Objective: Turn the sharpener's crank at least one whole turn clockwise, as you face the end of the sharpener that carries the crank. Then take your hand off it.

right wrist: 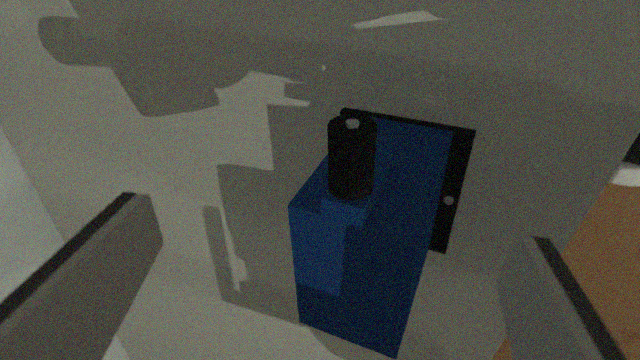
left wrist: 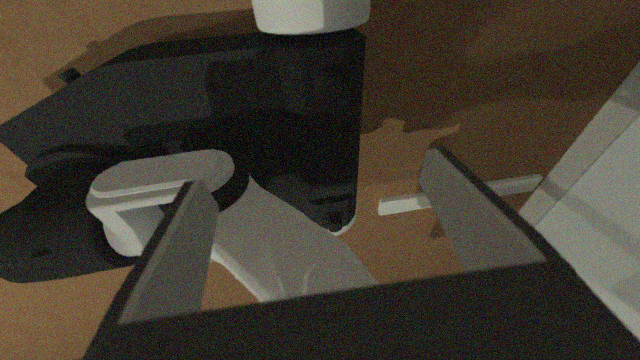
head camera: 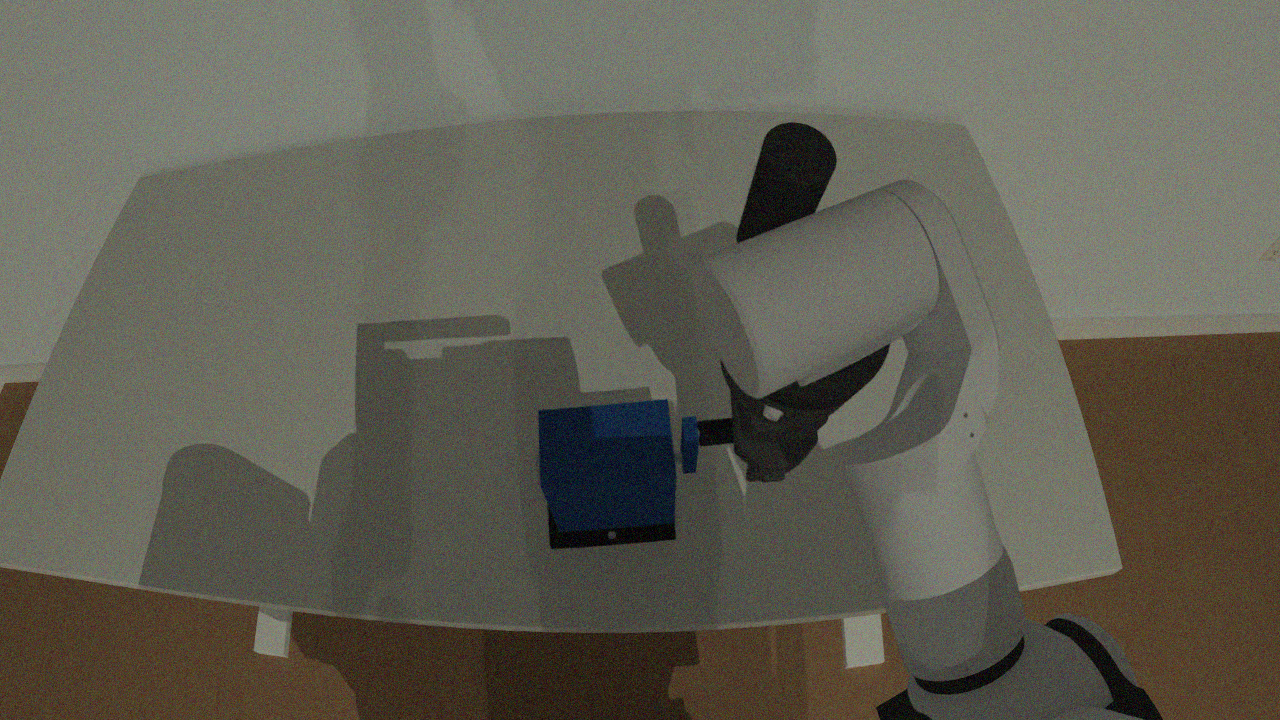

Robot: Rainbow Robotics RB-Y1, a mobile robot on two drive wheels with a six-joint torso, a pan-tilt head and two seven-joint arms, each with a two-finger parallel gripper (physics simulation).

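Places are measured from the robot's base along level axes (x up, y back, z right), in centimetres.
Where they show: left gripper, fingertip midpoint: (left wrist: 318, 179); right gripper, fingertip midpoint: (right wrist: 325, 238).
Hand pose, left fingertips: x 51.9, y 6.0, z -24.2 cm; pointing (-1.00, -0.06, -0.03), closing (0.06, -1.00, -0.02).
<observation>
Things, the pixels of their top centre, and the offset from my left fingertips. "spot": a spot on its surface instead. Level surfaces: height alone.
- sharpener, surface spot: (right wrist: 390, 250) spot: dx +33.0, dy -39.1, dz +26.4 cm
- black handle, surface spot: (right wrist: 351, 160) (head camera: 726, 429) spot: dx +34.0, dy -41.4, dz +32.2 cm
- pale table, surface height: dx +20.2 cm
- Brown floor, surface height: dx -51.7 cm
The sharpener (head camera: 608, 465) (right wrist: 390, 250), a blue body on a black base, stands on the table. Its crank has a blue arm (head camera: 689, 445) at the body's right side in the head view and a black handle (head camera: 716, 431) (right wrist: 351, 160) sticking out to the right. My right gripper (head camera: 744, 426) (right wrist: 325, 238) is open and empty. In the right wrist view the handle shows between the two wide-apart fingers, touching neither. In the head view the handle's outer end meets the gripper's dark outline, and the arm hides part of the gripper. My left gripper (left wrist: 318, 179) is open and empty, away from the sharpener.
The pale table (head camera: 268, 223) has a curved front edge close below the sharpener. A wall (head camera: 626, 53) stands behind it. Brown floor (head camera: 1172, 465) (left wrist: 400, 245) lies around. My dark base (left wrist: 300, 100) shows below the left gripper. Shadows cover much of the table.
</observation>
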